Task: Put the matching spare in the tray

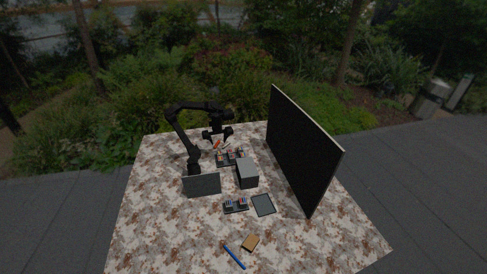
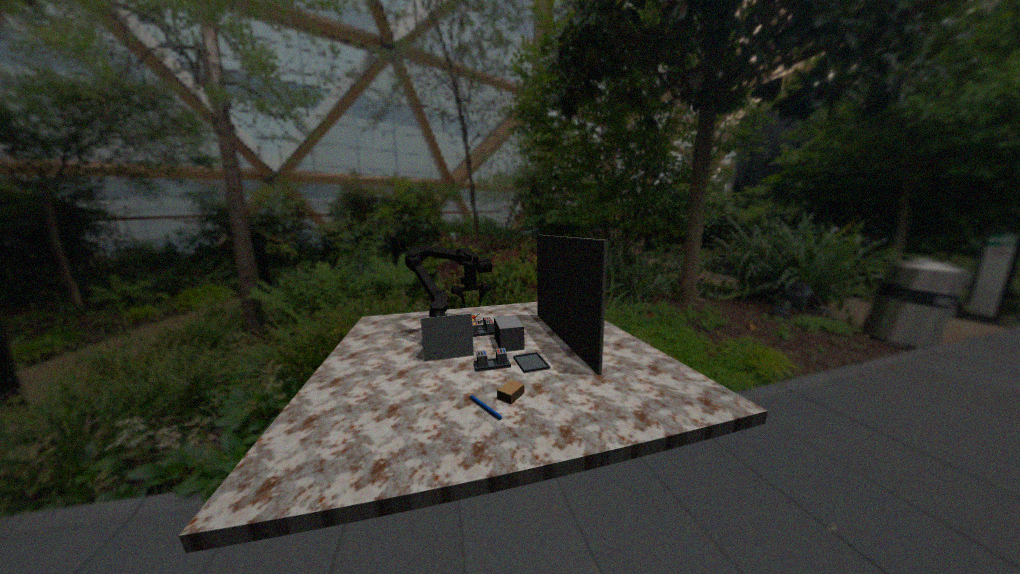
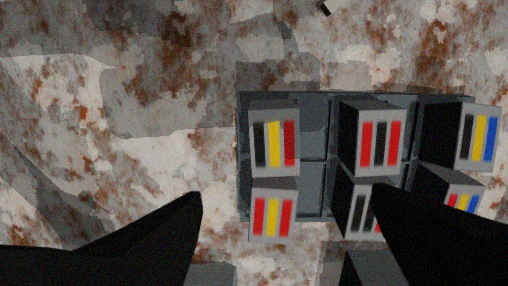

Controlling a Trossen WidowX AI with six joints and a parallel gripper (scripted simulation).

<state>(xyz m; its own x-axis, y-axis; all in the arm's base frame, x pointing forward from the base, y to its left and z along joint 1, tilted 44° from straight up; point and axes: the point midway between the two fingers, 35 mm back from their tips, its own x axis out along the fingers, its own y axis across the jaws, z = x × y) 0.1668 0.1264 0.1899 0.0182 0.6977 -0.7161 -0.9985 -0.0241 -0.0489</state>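
Right now my gripper tip is 80 mm above the spare block. The rest, counted from my gripper tip: holder 390 mm to the right, 120 mm below, 10 mm ahead; tall grey panel 370 mm ahead, 230 mm to the right, 100 mm above; grey mounted unit 210 mm to the right, 120 mm ahead, 70 mm below.
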